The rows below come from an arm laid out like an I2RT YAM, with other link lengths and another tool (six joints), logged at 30 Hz.
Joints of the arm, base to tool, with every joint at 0 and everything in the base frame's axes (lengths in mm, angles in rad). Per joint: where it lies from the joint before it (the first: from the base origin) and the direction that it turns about. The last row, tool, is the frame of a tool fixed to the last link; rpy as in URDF.
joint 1: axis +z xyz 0 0 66
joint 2: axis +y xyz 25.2 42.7 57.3
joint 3: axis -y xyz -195.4 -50.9 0
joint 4: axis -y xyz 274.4 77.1 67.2
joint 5: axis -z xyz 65.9 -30.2 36
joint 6: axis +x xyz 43.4 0 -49.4
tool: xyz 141 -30 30 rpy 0.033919 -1.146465 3.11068
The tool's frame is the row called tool.
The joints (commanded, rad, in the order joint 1, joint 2, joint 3, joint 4, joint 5, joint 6), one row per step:
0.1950 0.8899 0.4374 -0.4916 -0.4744 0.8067
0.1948 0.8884 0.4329 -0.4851 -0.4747 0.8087
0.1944 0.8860 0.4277 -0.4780 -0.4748 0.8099
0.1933 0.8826 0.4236 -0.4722 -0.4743 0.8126
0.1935 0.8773 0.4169 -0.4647 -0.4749 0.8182
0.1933 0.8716 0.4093 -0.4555 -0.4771 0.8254
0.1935 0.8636 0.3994 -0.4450 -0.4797 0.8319
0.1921 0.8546 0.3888 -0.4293 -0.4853 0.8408
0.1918 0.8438 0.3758 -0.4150 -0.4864 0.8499
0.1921 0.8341 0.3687 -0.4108 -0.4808 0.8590
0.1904 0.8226 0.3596 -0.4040 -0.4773 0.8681
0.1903 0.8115 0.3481 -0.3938 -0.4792 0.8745
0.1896 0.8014 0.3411 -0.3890 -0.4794 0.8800
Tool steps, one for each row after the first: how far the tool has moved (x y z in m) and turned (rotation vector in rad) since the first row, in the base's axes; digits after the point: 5 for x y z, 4 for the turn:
0.00026 0.00005 -0.00058 0.0018 -0.0023 -0.0015
0.00064 0.00001 -0.00109 0.0032 -0.0058 -0.0027
0.00123 -0.00031 -0.00109 0.0049 -0.0094 -0.0060
0.00136 -0.00011 -0.00142 0.0090 -0.0122 -0.0094
0.00154 0.00029 -0.00174 0.0153 -0.0151 -0.0134
0.00158 0.00085 -0.00214 0.0219 -0.0195 -0.0162
0.00255 0.00166 -0.00174 0.0329 -0.0274 -0.0204
0.00294 0.00186 -0.00218 0.0402 -0.0340 -0.0262
0.00309 0.00097 -0.00218 0.0414 -0.0366 -0.0356
0.00360 -0.00011 -0.00205 0.0447 -0.0412 -0.0458
0.00363 0.00024 -0.00228 0.0511 -0.0468 -0.0489
0.00387 0.00012 -0.00174 0.0554 -0.0515 -0.0532

